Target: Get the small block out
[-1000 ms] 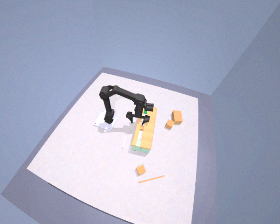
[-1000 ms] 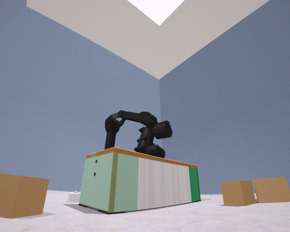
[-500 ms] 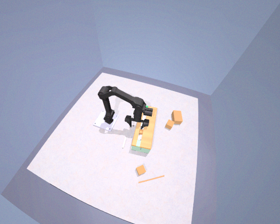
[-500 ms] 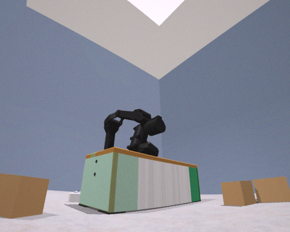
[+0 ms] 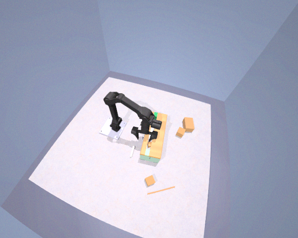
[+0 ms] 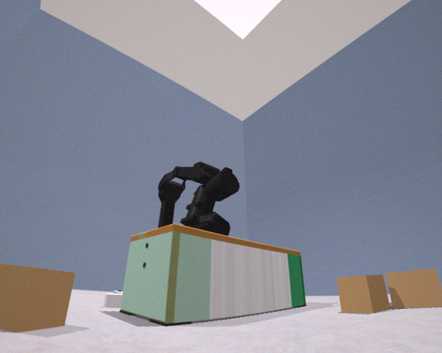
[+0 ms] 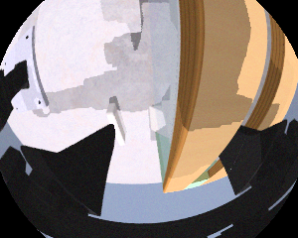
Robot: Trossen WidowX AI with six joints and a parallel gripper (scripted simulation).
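Now: the small orange block 6 cm ahead of my gripper tip. Also, from my gripper tip: thin orange stick 28 cm ahead, 24 cm to the right, 8 cm below; long box 1 cm ahead, 8 cm to the left, 3 cm below.
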